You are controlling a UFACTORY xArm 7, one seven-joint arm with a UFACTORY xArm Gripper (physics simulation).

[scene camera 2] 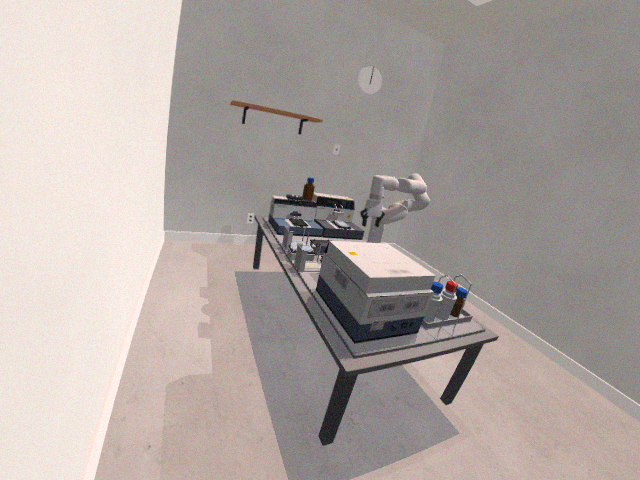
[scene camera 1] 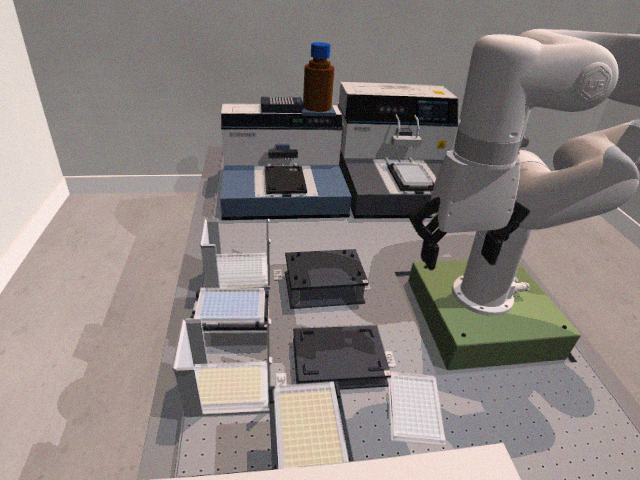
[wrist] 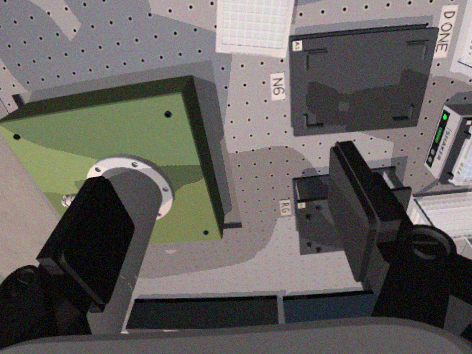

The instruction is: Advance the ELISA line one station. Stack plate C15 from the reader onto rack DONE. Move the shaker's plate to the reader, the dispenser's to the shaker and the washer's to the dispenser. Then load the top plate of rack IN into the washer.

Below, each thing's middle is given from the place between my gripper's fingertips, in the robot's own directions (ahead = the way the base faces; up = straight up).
Labels:
Now: the brown bottle [scene camera 1: 319, 74] 820 mm to the right of my hand, 80 mm ahead of it and 40 mm above it.

